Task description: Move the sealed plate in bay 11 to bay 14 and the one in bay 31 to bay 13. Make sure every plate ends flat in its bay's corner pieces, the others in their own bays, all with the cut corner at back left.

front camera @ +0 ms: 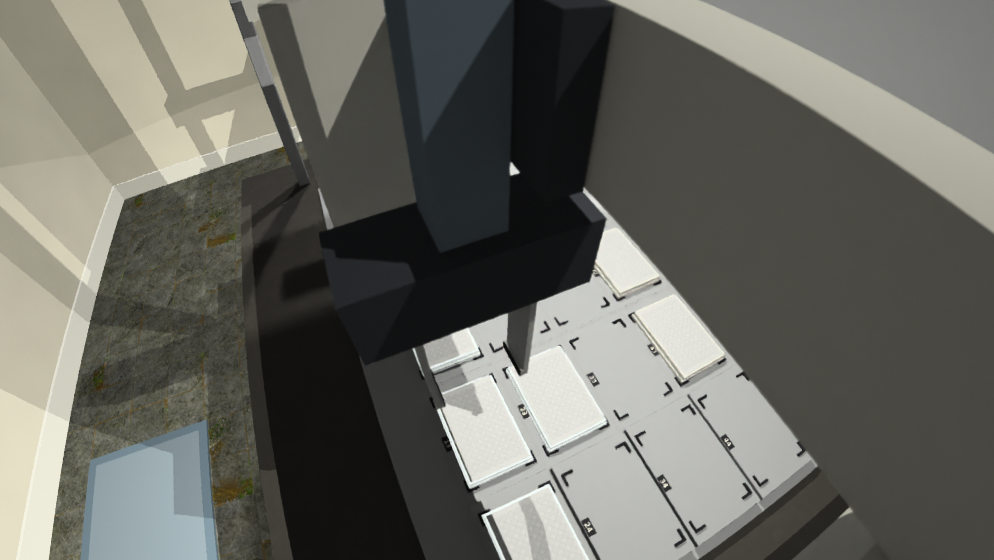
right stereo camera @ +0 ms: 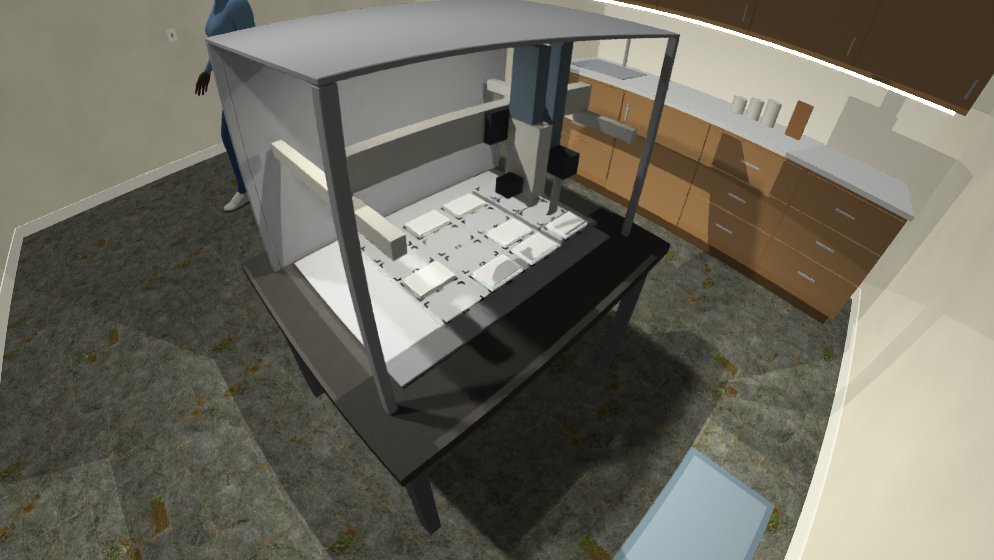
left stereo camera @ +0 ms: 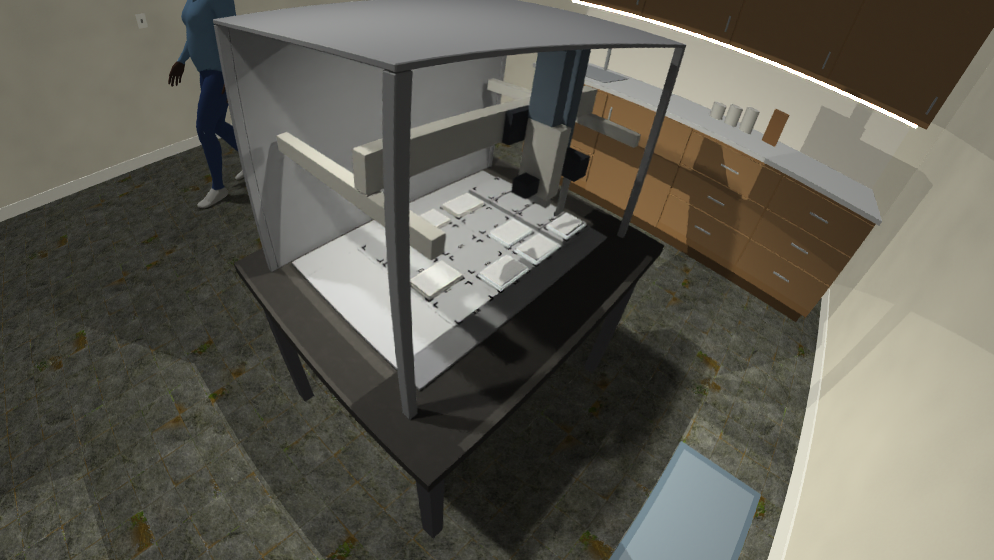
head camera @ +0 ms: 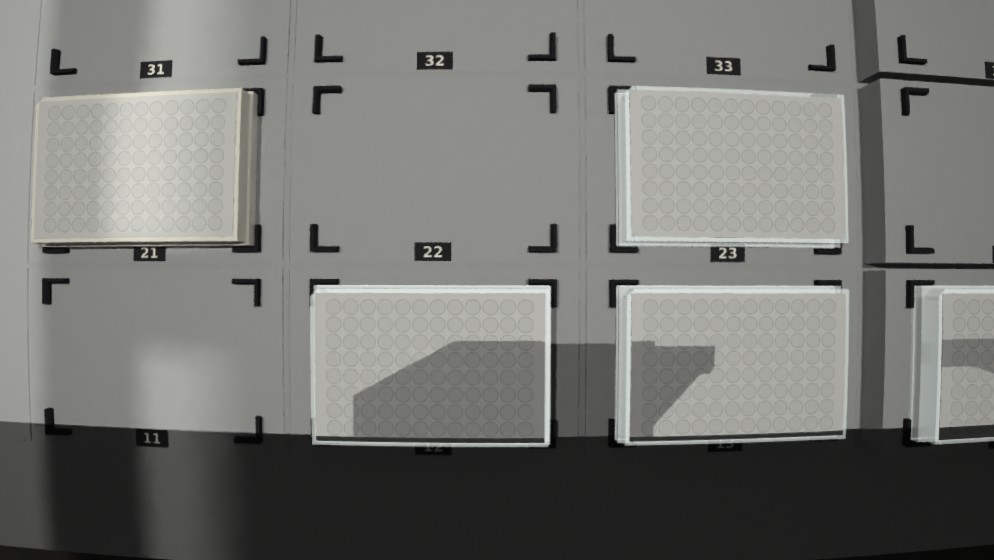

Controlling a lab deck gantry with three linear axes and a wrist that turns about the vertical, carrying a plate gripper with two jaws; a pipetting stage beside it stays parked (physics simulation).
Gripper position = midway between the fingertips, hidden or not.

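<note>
The head camera shows a sealed plate (head camera: 695,364) and a bay 13 (head camera: 600,318), while a bay 31 (right stereo camera: 419,258) can be seen in the right stereo camera. A grey back panel (front camera: 931,62) and a bay 44 (front camera: 765,447) appear in the front camera. The scene also includes a bay 11 (head camera: 185,350), (right stereo camera: 449,304) and (left stereo camera: 459,304), together with a bay 24 (head camera: 922,169), (right stereo camera: 531,216) and (left stereo camera: 535,214). The robot's gripper (front camera: 475,375), (right stereo camera: 540,206) and (left stereo camera: 546,207) is visible as well.
</note>
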